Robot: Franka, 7 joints.
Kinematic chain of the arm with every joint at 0, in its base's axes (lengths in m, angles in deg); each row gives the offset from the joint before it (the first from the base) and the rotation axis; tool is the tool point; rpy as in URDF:
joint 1: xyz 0 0 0.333 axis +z
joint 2: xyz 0 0 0 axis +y
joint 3: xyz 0 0 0.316 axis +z
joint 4: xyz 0.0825 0 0 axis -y
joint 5: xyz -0.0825 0 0.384 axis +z
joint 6: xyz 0 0 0 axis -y
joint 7: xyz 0.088 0 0 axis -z
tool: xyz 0 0 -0.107 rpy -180 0 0
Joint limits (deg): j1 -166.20..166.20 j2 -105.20..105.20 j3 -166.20..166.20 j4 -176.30..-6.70 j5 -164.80..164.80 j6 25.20..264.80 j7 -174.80..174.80
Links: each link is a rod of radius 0.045 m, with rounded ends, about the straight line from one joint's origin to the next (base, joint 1, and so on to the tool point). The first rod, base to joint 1, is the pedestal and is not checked.
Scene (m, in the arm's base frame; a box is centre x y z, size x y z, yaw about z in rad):
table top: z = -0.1
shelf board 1: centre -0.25 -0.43 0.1 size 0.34 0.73 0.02 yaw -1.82
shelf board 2: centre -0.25 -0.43 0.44 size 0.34 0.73 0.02 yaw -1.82
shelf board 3: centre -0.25 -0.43 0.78 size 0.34 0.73 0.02 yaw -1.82
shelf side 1: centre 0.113 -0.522 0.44 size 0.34 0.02 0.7 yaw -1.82
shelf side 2: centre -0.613 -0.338 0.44 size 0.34 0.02 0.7 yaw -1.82
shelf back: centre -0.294 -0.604 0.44 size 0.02 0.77 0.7 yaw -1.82
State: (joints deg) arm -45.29 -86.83 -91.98 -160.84 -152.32 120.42 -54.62
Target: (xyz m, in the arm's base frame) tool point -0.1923 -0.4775 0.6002
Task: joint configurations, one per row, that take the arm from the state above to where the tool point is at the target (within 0.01 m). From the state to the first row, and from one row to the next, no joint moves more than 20 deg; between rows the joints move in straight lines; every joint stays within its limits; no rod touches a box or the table.
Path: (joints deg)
1: -56.22 -83.28 -94.90 -163.68 -154.82 136.88 -54.62
2: -67.15 -79.72 -97.82 -166.53 -157.31 153.34 -54.62
3: -78.08 -76.17 -100.74 -169.37 -159.81 169.80 -54.62
4: -89.01 -72.61 -103.66 -172.22 -162.30 186.27 -54.62
5: -99.94 -69.06 -106.58 -175.06 -164.80 202.73 -54.62
6: -91.42 -78.10 -89.54 -171.68 -162.58 192.14 -54.62
7: -82.91 -87.13 -72.50 -168.30 -160.35 181.54 -54.62
8: -74.39 -96.17 -55.46 -164.92 -158.13 170.95 -54.62
9: -65.87 -105.20 -38.42 -161.54 -155.90 160.36 -54.62
10: -50.20 -94.09 -46.42 -150.13 -156.15 146.33 -54.62
11: -34.52 -82.98 -54.41 -138.71 -156.40 132.31 -54.62
12: -18.84 -71.86 -62.40 -127.30 -156.65 118.29 -54.62

